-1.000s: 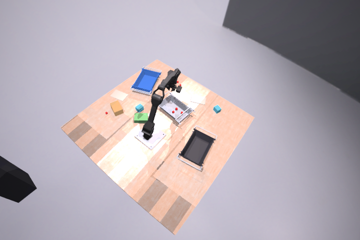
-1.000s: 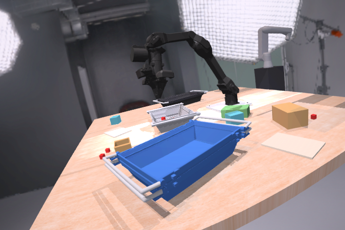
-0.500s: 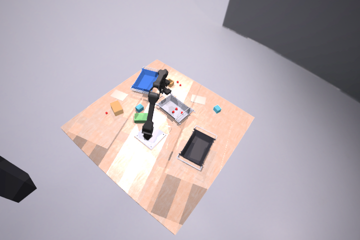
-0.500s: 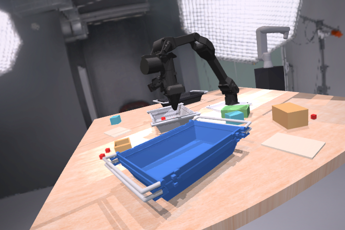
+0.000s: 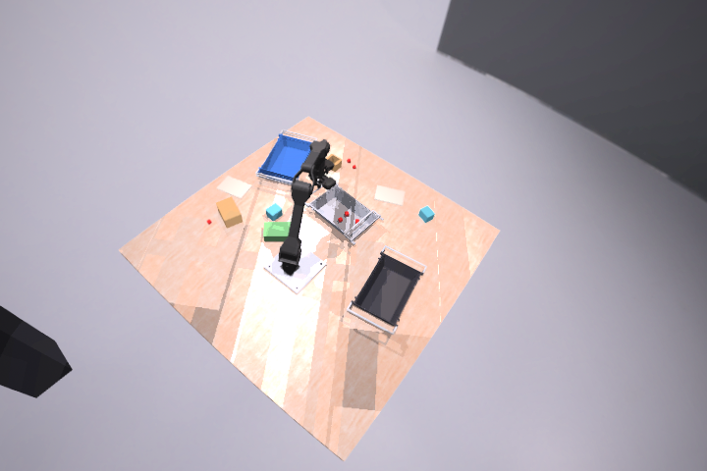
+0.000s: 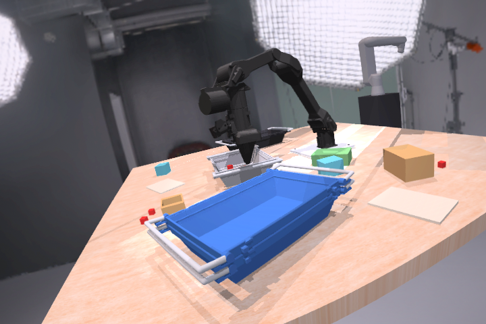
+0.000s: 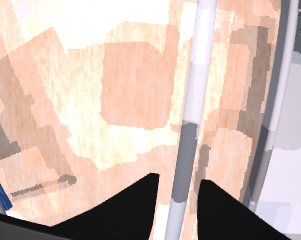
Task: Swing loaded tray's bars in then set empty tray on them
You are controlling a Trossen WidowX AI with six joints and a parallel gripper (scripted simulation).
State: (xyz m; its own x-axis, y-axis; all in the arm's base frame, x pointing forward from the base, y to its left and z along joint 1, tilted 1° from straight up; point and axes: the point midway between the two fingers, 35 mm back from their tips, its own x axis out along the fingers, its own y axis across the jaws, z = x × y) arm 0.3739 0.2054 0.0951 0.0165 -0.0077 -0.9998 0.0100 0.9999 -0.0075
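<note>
My gripper tip is 58 cm to the left of the black tray, 17 cm past it and 3 cm above it. Also, from my gripper tip: small box: 22 cm ahead, 10 cm to the left, 6 cm below; red block: 25 cm to the right, 6 cm below, 2 cm ahead; green block: 29 cm behind, 6 cm below, 3 cm to the right.
</note>
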